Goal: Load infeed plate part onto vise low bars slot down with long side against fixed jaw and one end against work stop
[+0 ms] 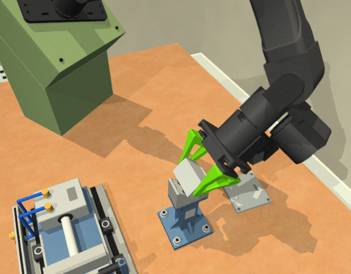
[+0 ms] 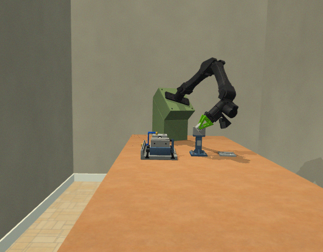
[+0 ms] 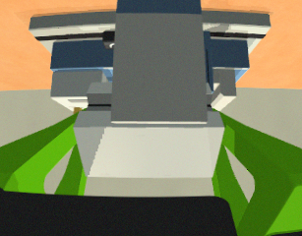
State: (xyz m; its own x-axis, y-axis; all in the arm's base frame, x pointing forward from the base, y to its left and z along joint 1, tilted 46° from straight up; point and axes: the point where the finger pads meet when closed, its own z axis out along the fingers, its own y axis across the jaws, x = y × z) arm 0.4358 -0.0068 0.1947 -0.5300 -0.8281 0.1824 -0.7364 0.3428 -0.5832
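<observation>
My hand is 1 cm to the right of the grey part. From my hand the other things lie so: infeed plate (17 cm to the left, 16 cm below, 1 cm ahead); work stop (18 cm to the right, 7 cm below, 5 cm ahead); white cylinder rod (22 cm to the right, 8 cm below, 4 cm behind).
</observation>
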